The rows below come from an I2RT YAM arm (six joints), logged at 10 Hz.
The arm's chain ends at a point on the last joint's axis. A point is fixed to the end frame.
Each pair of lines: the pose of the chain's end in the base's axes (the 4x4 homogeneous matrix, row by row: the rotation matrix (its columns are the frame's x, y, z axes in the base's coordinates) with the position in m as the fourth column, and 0 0 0 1 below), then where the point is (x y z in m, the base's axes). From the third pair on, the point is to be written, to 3 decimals.
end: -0.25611, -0.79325, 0.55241, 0.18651; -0.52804, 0.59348, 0.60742, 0.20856; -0.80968, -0.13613, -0.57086, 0.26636; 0, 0, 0, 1
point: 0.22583 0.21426 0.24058
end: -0.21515, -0.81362, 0.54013, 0.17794; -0.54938, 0.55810, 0.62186, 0.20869; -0.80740, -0.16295, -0.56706, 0.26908; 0, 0, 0, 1
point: 0.21758 0.21566 0.24412
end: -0.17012, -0.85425, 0.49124, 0.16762; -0.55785, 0.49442, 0.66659, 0.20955; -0.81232, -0.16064, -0.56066, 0.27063; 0, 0, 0, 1
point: 0.207 0.220 0.246
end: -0.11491, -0.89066, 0.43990, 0.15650; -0.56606, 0.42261, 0.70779, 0.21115; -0.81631, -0.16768, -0.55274, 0.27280; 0, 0, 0, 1
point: 0.195 0.225 0.248
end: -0.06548, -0.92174, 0.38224, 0.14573; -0.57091, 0.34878, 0.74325, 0.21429; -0.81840, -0.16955, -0.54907, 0.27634; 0, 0, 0, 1
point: 0.183 0.231 0.252
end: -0.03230, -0.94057, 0.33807, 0.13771; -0.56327, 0.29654, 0.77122, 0.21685; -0.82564, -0.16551, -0.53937, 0.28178; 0, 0, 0, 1
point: 0.174 0.236 0.258
